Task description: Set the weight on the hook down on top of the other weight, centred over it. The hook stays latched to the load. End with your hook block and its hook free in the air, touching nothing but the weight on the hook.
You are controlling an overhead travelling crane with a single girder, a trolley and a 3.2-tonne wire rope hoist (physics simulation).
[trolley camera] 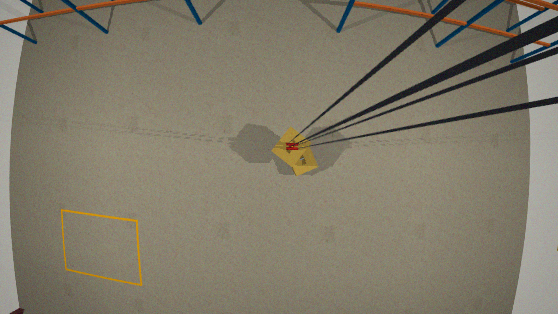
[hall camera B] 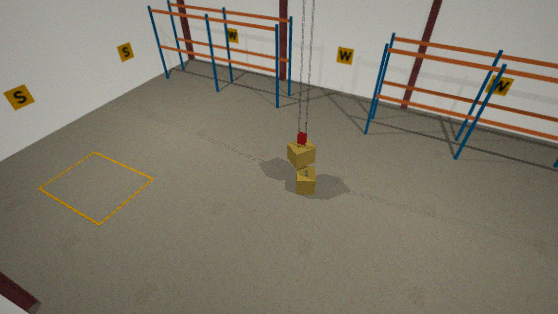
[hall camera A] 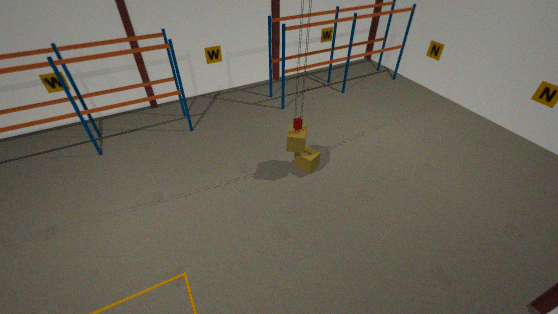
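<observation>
My red hook block (hall camera A: 298,123) (hall camera B: 302,138) (trolley camera: 292,146) hangs on its ropes, with its hook latched to a yellow weight. This hung weight (hall camera A: 296,142) (hall camera B: 301,156) (trolley camera: 281,149) is in the air, a little above the level of the other weight's top. The other yellow weight (hall camera A: 312,162) (hall camera B: 306,187) (trolley camera: 309,167) stands on the floor. In the trolley view the hung weight is off centre, up and left of the lower one, and covers part of it. The lower weight's top fitting shows beside it. The two weights are turned differently. The hook itself is too small to make out.
Blue and orange racks (hall camera A: 283,67) (hall camera B: 277,67) stand along the W wall, and further rack posts (hall camera A: 76,107) (hall camera B: 480,112) stand along it too. A yellow outlined rectangle (hall camera B: 126,166) (trolley camera: 139,252) is marked on the floor. Shadows lie on both sides of the weights.
</observation>
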